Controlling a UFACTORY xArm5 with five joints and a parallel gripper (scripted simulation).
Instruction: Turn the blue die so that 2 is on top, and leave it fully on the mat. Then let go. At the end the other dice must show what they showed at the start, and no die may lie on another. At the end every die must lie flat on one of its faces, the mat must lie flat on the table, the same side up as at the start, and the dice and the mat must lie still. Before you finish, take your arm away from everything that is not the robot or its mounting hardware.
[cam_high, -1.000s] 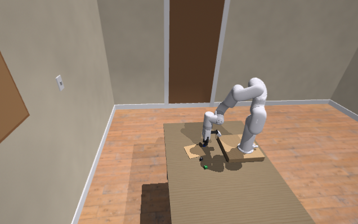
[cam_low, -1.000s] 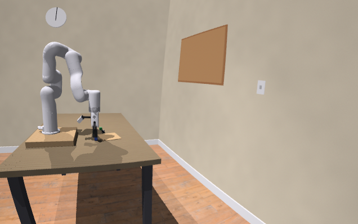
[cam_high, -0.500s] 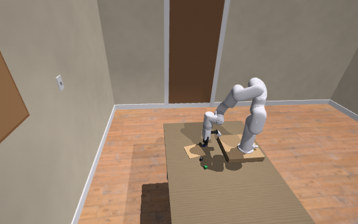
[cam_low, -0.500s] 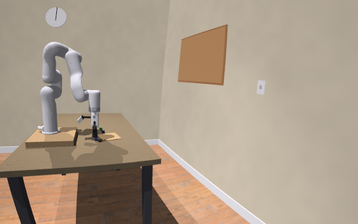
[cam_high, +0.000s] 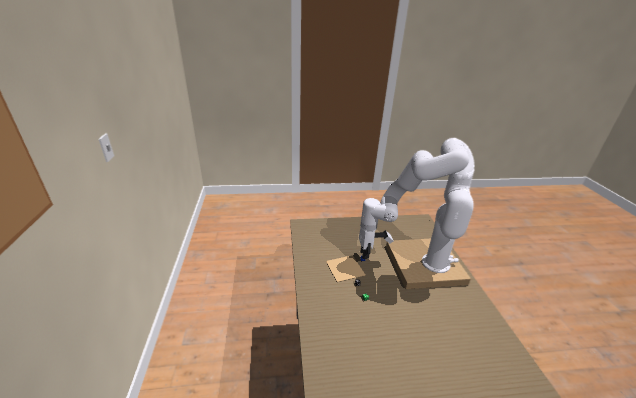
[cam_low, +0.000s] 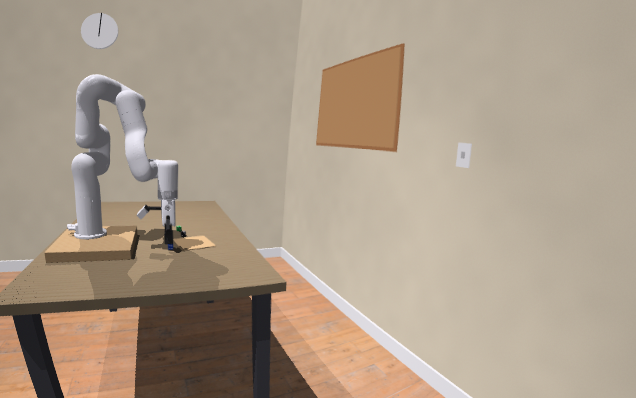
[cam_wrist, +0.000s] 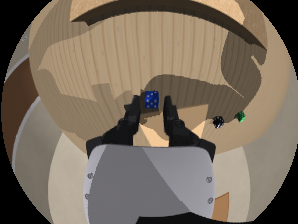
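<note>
My gripper is now 40 mm above the blue die and 10 mm short of it. Also, from my hand: green die 240 mm to the left, 40 mm below, 40 mm ahead; black die 160 mm to the left, 60 mm ahead, 40 mm below; tan mat 100 mm ahead, 50 mm to the left, 40 mm below.
</note>
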